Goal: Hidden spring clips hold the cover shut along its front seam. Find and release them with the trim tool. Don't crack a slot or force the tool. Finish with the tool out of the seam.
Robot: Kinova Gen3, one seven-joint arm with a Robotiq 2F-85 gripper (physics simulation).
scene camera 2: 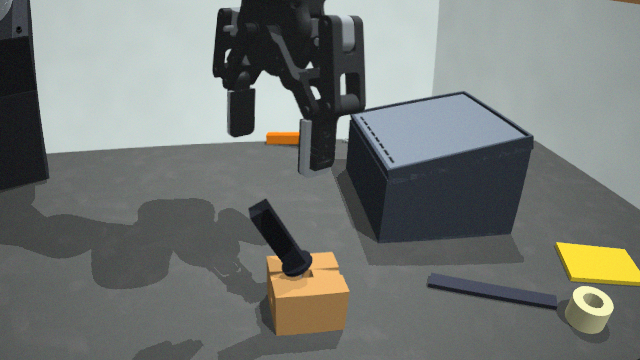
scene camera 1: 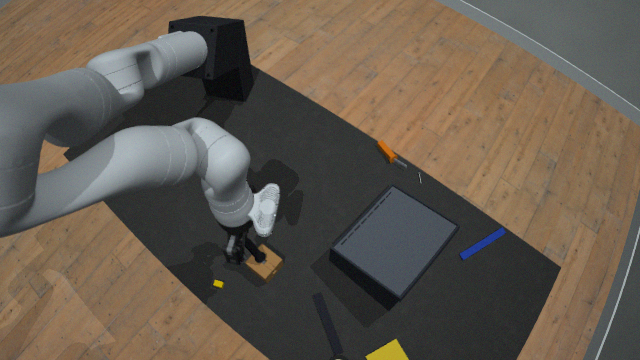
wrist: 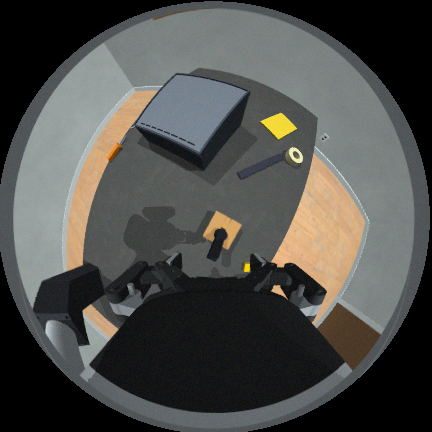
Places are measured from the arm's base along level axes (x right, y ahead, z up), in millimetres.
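Where they show: gripper, fingertip midpoint: [scene camera 2: 273,152] [scene camera 1: 246,236] [wrist: 215,261]; arm's base at its link origin: [scene camera 1: 190,50].
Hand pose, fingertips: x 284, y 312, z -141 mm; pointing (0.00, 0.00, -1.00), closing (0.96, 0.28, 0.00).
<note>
Things, the pixels of their top centre, and the offset from my fingertips. "pt": a spot on its surface instead.
- black handle at a spot on its surface: [scene camera 2: 275,235] [wrist: 219,249] [scene camera 1: 249,250] pt dx +8, dy -1, dz -64 mm
- tan block at a spot on its surface: [scene camera 2: 310,312] pt dx +35, dy +20, dz -129 mm
- orange-handled tool at its top centre: [scene camera 2: 296,129] [scene camera 1: 391,153] [wrist: 114,145] dx -399, dy +177, dz -127 mm
- small screw at its top centre: [scene camera 1: 420,177] dx -377, dy +272, dz -147 mm
- blue bar at its top centre: [scene camera 1: 483,243] dx -277, dy +491, dz -149 mm
- dark strip at its top centre: [scene camera 2: 495,290] [scene camera 1: 328,323] [wrist: 262,164] dx +64, dy +217, dz -150 mm
- yellow pad at its top centre: [scene camera 2: 601,262] [wrist: 279,124] dx +99, dy +398, dz -149 mm
- tape roll at its top centre: [scene camera 2: 593,300] [wrist: 295,154] dx +153, dy +284, dz -130 mm
- small yellow block at its top centre: [scene camera 1: 218,283] [wrist: 247,267] dx +98, dy -49, dz -142 mm
The dark box's grey cover [scene camera 1: 400,245] [scene camera 2: 445,130] [wrist: 192,107] lies shut, with a row of dark slots [scene camera 1: 366,217] [scene camera 2: 377,140] [wrist: 167,134] along one edge. No clips show. The trim tool, seen as a black handle [scene camera 1: 255,249] [scene camera 2: 275,235] [wrist: 216,246], stands tilted in a tan block [scene camera 1: 268,268] [scene camera 2: 310,312] [wrist: 230,226]; its blade is mostly hidden in the block. My gripper [scene camera 2: 278,152] [wrist: 215,261] is open and empty, its fingers wide apart, above and beside the handle, not touching it. In scene camera 1 the fingers are partly hidden by the arm.
An orange-handled tool [scene camera 1: 386,151] [scene camera 2: 282,138] [wrist: 115,152], a small screw [scene camera 1: 420,177] and a blue bar [scene camera 1: 482,243] lie around the box. A dark strip [scene camera 1: 327,325] [scene camera 2: 492,291] [wrist: 260,166], yellow pad [scene camera 2: 597,263] [wrist: 278,126] and tape roll [scene camera 2: 582,316] lie opposite. A small yellow block [scene camera 1: 218,284] [wrist: 247,267] lies near the tan block.
</note>
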